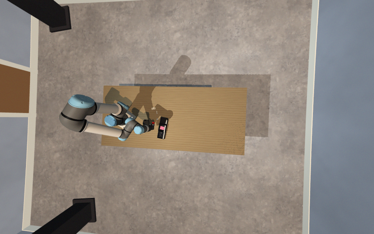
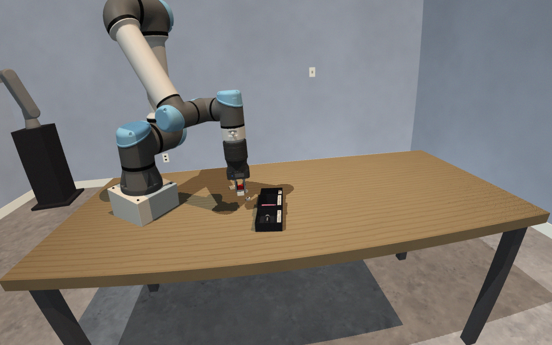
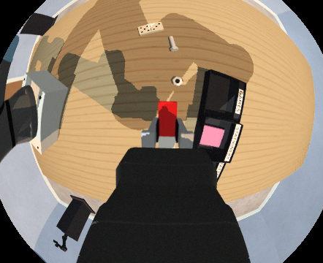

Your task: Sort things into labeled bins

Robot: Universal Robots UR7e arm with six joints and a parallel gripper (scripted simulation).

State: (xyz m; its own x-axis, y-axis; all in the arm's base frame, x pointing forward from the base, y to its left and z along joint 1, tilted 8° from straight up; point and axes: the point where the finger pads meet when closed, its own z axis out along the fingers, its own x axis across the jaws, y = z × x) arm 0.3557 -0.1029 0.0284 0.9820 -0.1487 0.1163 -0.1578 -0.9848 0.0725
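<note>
Now: hand 90 mm short of the black bin tray, 70 mm above it and 50 mm to the left of it. Round my hand: red block: 10 mm to the right, 10 mm below; then hex nut: 90 mm below, 60 mm to the left, 30 mm ahead; then pink eraser: 80 mm below, 80 mm ahead, 50 mm to the right.
</note>
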